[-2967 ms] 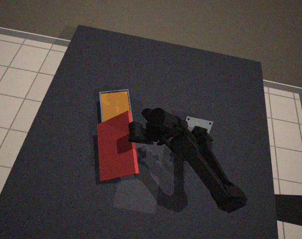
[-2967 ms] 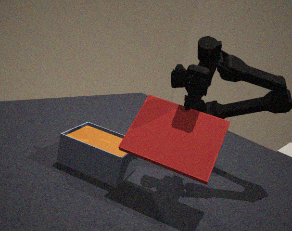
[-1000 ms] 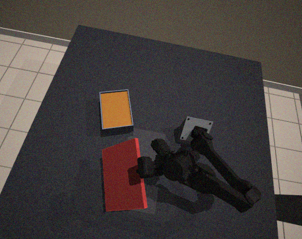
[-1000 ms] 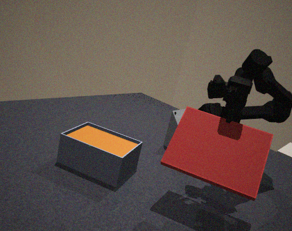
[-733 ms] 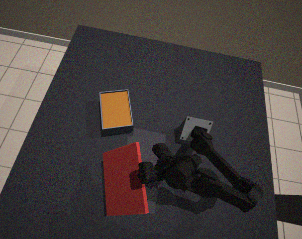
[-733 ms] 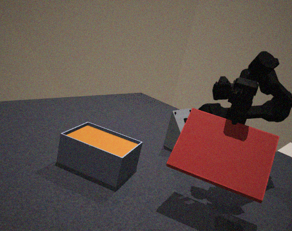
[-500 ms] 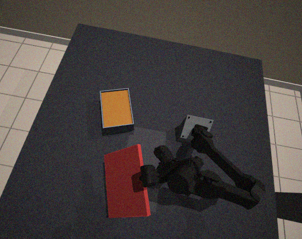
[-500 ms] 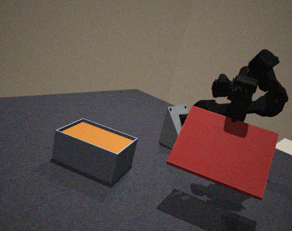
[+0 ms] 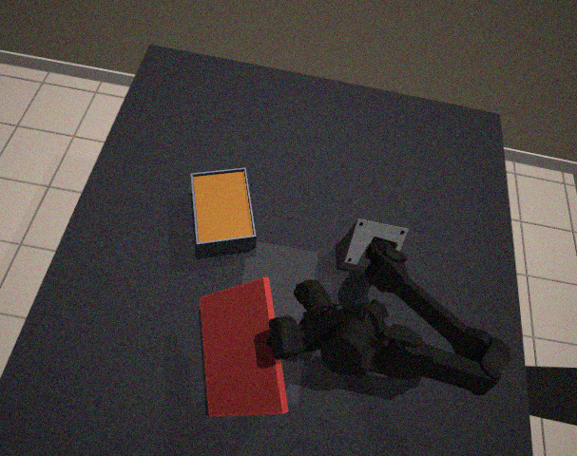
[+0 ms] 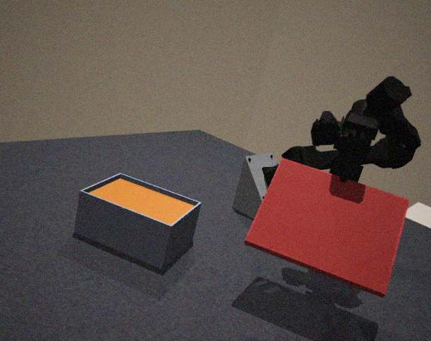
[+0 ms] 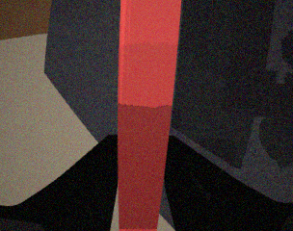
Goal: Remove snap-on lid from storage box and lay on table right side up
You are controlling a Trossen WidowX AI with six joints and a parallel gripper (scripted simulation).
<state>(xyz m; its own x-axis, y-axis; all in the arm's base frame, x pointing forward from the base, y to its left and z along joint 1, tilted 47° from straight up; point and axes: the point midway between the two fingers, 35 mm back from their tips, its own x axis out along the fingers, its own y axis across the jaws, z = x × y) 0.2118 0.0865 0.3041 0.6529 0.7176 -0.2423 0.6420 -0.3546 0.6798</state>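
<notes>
Right now the red lid is 6 cm ahead of my gripper tip, 2 cm to the left of it and 5 cm below it. Also, from my gripper tip: box 21 cm ahead, 31 cm to the right, 18 cm below.
</notes>
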